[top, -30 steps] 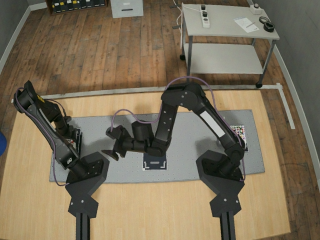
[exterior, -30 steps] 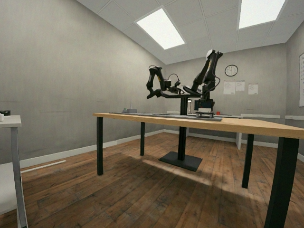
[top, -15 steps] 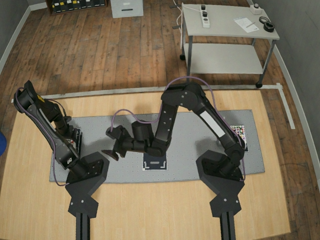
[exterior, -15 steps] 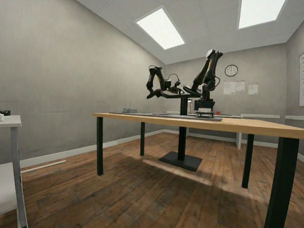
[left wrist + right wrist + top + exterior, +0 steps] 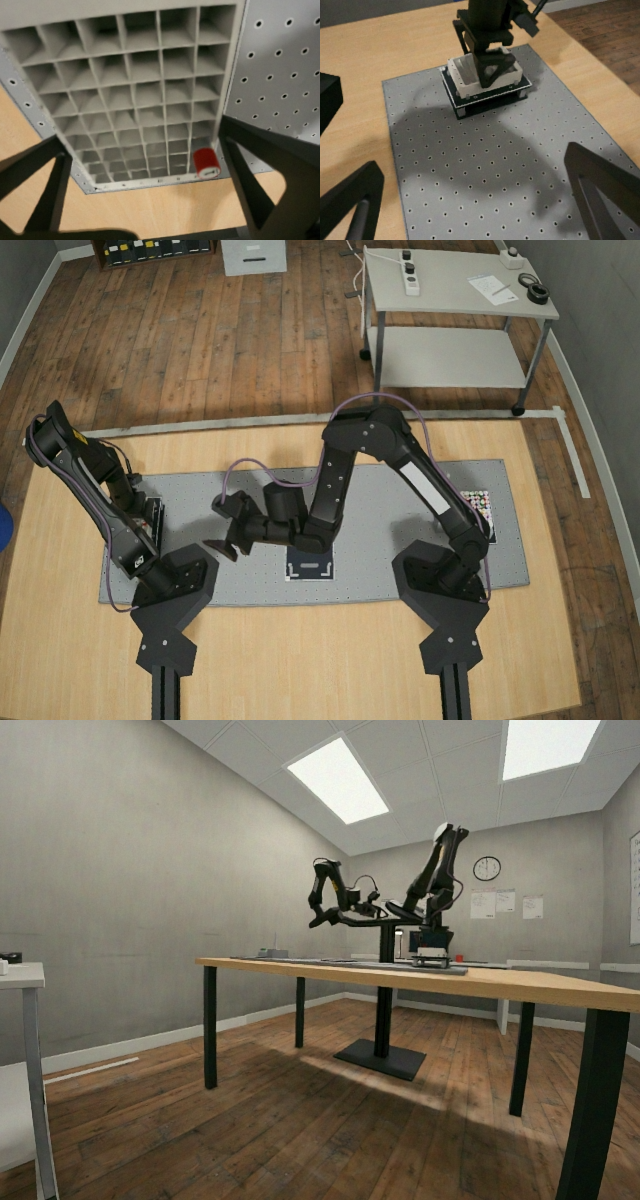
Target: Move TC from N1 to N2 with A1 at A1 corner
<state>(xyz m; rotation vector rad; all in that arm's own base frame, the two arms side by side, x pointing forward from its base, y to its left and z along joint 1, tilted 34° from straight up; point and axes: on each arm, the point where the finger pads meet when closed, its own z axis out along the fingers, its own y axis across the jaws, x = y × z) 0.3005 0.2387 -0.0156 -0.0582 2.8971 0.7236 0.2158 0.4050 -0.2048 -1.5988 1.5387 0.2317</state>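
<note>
Now: the white tube carrier TC 2 cm ahead of my left hand and 1 cm below it. From my left hand the other things lie so: grey forceps holder H1: 6 cm ahead, 80 cm to the right, 5 cm below; transfer nest N1: 4 cm behind, 46 cm to the right, 7 cm below; black raised nest N2: 2 cm ahead, 3 cm below.
</note>
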